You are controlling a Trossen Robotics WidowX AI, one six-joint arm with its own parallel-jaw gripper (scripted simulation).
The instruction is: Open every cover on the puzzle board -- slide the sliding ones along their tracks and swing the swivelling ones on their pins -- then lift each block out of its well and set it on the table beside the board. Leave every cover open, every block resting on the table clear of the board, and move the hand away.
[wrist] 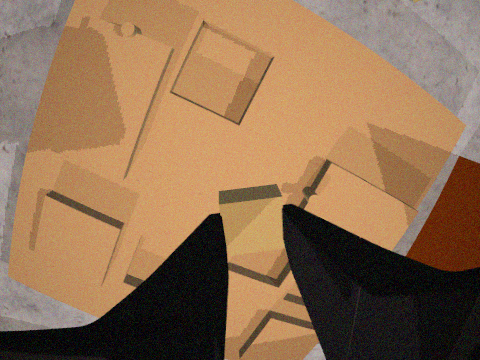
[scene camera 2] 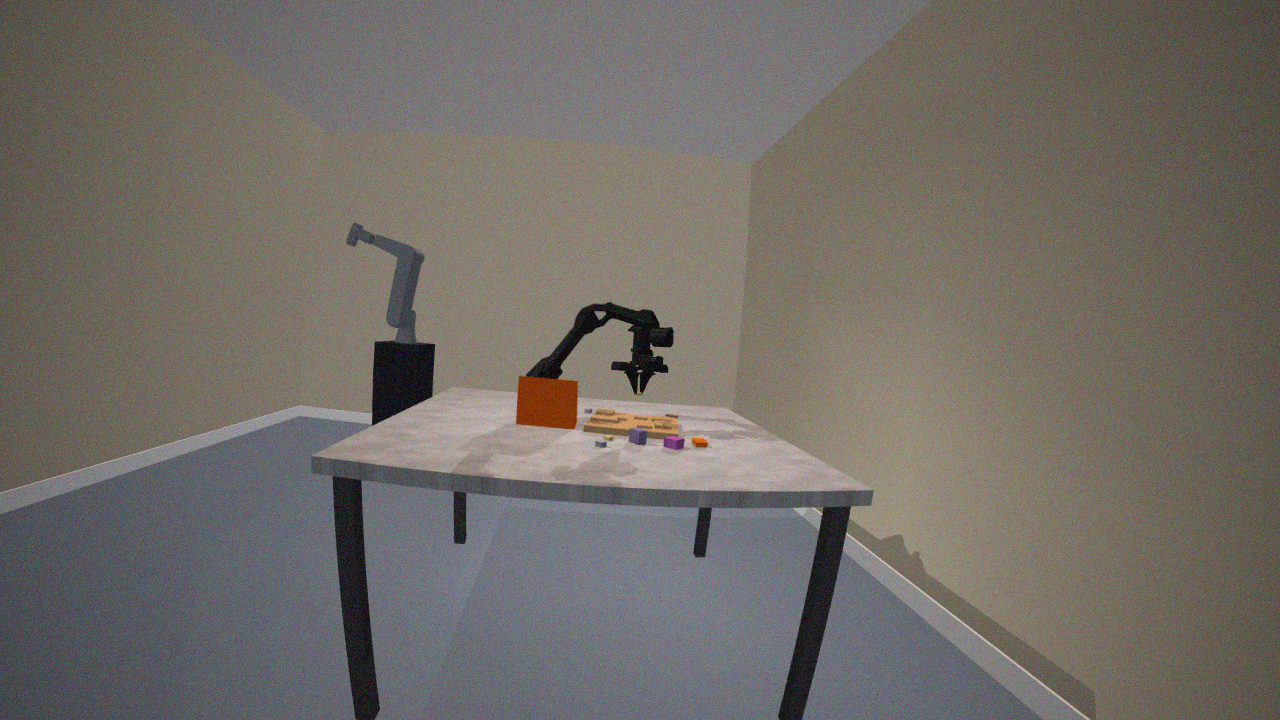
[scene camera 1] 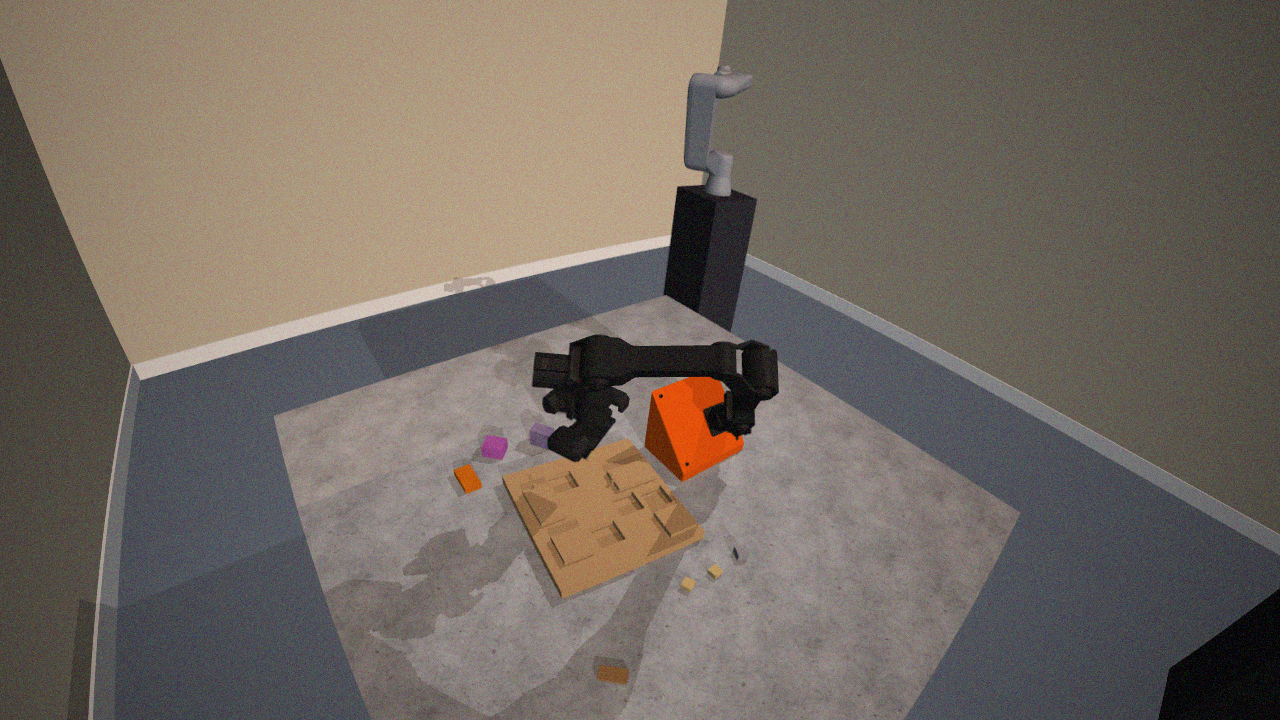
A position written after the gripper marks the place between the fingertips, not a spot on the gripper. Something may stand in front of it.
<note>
In view: the gripper (scene camera 1: 587,454) and a tan puzzle board (scene camera 1: 621,526).
The gripper is seen too in the wrist view (wrist: 252,221) and in scene camera 2 (scene camera 2: 638,393). The tan puzzle board also shows in the wrist view (wrist: 247,100) and in scene camera 2 (scene camera 2: 626,421).
</note>
